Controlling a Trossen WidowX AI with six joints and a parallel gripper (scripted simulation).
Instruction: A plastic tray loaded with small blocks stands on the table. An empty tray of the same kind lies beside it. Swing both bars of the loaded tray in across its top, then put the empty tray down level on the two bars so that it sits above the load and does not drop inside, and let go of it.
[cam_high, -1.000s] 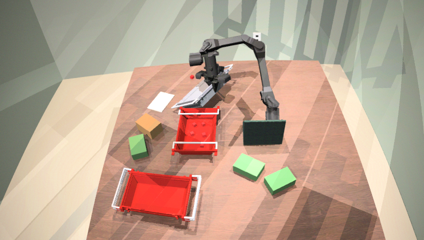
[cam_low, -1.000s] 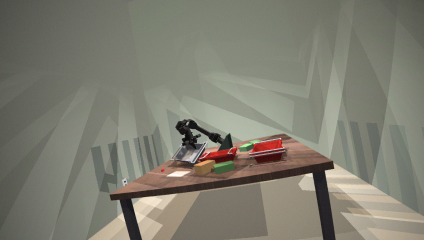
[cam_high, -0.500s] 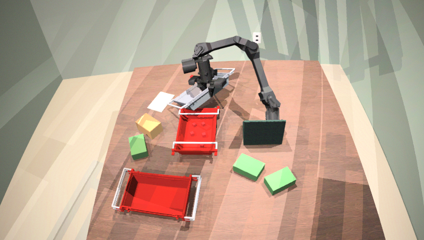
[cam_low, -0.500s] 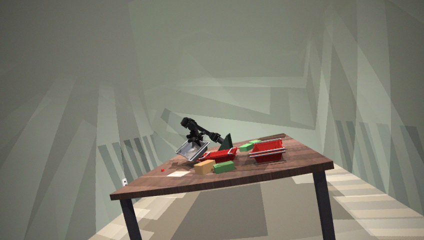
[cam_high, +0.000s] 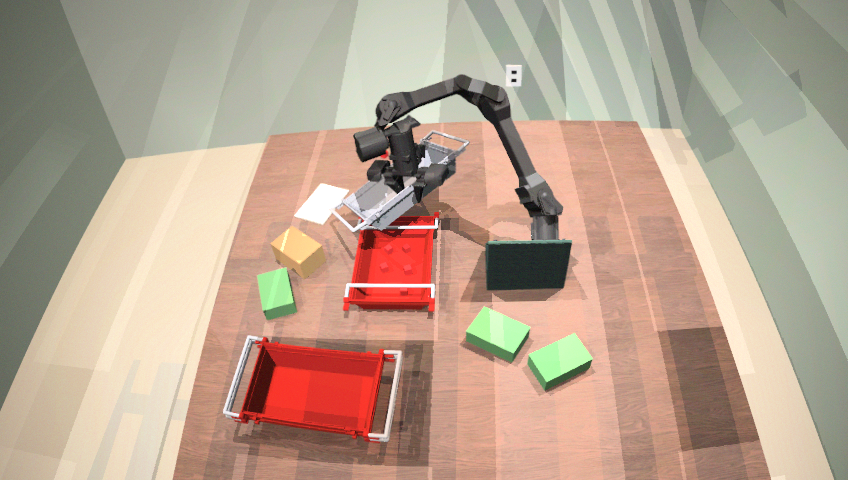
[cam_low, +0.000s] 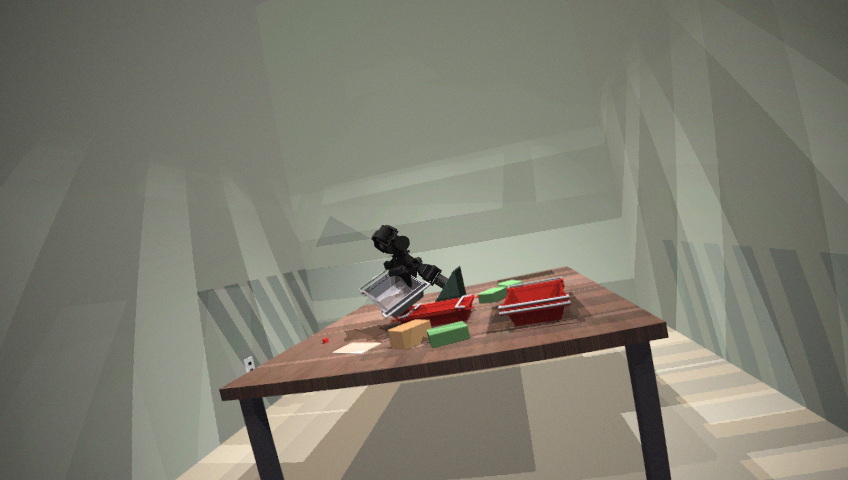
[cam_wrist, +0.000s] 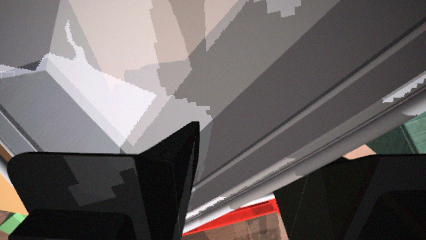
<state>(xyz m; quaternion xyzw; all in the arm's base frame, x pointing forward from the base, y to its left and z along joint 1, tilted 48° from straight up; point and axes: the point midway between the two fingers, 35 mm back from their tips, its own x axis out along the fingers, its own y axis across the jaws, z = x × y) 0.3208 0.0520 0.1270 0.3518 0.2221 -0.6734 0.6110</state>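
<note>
The grey tray is 5 cm ahead of my gripper tip, 7 cm to the right of it and 2 cm above it. From my gripper tip the other things lie so: white sheet: 30 cm ahead, 15 cm to the right, 15 cm below; then red cube: 15 cm ahead, 37 cm to the right, 14 cm below; then tan box: 30 cm ahead, 7 cm to the left, 12 cm below.
</note>
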